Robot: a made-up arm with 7 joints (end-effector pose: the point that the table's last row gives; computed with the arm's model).
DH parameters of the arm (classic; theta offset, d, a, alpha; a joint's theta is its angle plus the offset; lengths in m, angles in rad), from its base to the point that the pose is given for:
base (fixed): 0 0 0 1.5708
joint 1: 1.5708 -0.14 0 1.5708
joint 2: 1.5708 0 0 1.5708
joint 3: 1.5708 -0.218 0 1.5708
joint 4: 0 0 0 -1.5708
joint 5: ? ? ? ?
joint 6: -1.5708 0 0 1.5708
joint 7: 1.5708 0 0 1.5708
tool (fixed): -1.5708 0 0 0
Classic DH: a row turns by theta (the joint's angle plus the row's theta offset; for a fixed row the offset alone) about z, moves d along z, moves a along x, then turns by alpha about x.
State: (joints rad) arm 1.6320 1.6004 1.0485 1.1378 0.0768 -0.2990 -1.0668
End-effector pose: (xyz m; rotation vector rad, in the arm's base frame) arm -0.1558 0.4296 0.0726 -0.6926 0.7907 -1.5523
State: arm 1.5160 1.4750 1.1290 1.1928 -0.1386 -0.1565 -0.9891
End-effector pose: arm -0.1200 0.4380 0.0786 -0.9757 0.8409 -1.7060
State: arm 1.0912 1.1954 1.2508 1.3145 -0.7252 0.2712 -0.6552
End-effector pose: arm -0.0259 0.4464 0.0756 -2.0791 0.9176 -1.9732
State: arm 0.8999 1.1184 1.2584 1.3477 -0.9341 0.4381 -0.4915
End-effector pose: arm 0.0037 0.4455 0.0663 2.2630 -0.7315 1.7436
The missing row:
joint 5: 0 -0.181 0 -1.5708
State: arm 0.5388 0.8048 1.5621 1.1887 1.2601 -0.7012 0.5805
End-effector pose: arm 0.0407 0.4622 -0.0652 -0.7336 2.1979 -0.7632
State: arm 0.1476 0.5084 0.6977 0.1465 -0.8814 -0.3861 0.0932
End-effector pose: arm 0.0698 0.3481 -0.3319 0.4999 -0.5534 -0.3066
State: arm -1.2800 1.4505 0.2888 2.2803 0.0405 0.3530 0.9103
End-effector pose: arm 0.0634 0.2441 -0.1184 -0.5309 -0.0109 -1.6481
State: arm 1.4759 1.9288 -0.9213 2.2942 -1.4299 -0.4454 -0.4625
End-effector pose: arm 0.0743 0.2698 0.0754 -1.6032 0.4793 1.7111
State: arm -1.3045 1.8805 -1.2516 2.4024 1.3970 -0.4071 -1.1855
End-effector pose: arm -0.0715 0.2555 -0.0592 0.5654 0.5418 -0.1853
